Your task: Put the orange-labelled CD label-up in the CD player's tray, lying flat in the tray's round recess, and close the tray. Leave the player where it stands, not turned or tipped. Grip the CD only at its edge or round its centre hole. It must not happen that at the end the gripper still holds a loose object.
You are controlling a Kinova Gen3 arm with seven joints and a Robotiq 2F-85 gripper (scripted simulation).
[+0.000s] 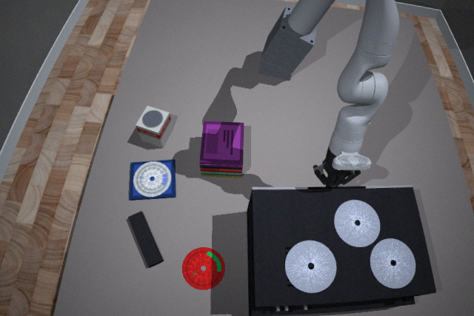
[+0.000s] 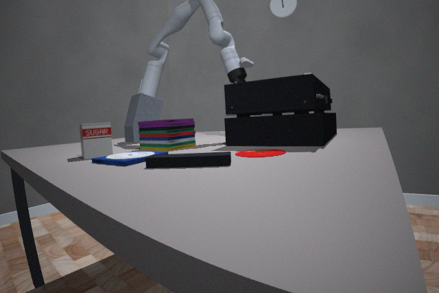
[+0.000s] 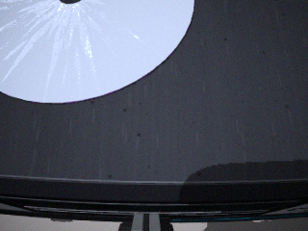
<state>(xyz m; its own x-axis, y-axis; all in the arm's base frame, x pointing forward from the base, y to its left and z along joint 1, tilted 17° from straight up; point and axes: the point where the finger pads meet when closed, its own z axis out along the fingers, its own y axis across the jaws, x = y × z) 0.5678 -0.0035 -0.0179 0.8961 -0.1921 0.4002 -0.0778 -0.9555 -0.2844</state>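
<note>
Now: the orange-labelled CD 10 cm ahead of my hand, 1 cm to the right of it and 1 cm below it. Also, from my hand: black remote: 7 cm ahead, 52 cm to the right, 13 cm below; then black box: 17 cm ahead, 1 cm to the right, 10 cm below; then purple case: 19 cm behind, 28 cm to the right, 6 cm below.
</note>
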